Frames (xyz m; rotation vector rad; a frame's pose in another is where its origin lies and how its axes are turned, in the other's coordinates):
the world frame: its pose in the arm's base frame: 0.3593 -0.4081 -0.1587 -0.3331 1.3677 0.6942
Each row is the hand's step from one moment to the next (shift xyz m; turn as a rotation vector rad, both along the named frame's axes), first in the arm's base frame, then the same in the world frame.
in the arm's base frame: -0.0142 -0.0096 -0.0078 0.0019 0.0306 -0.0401
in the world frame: 0.0044 0.0003 -0.0183 0.0467 0.0151 0.0119
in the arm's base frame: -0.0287 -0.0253 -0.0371 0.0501 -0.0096 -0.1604
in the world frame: 0.0280 -0.0076 -0.0447 0.1547 -0.0664 0.0017
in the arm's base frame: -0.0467 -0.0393 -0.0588 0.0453 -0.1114 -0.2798
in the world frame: 0.0445 -0.0107 -0.0713 0.2434 -0.1613 -0.0863
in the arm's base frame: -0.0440 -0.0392 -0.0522 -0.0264 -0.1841 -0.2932
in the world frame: 0.0382 -0.0112 -0.0679 0.2343 -0.1739 -0.1881
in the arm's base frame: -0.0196 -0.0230 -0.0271 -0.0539 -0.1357 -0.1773
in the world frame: 0.0193 -0.0099 -0.0343 0.1337 -0.0999 -0.1578
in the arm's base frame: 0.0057 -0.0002 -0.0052 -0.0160 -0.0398 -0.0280
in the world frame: 0.0052 -0.0046 0.0033 0.0160 -0.0250 -0.0417
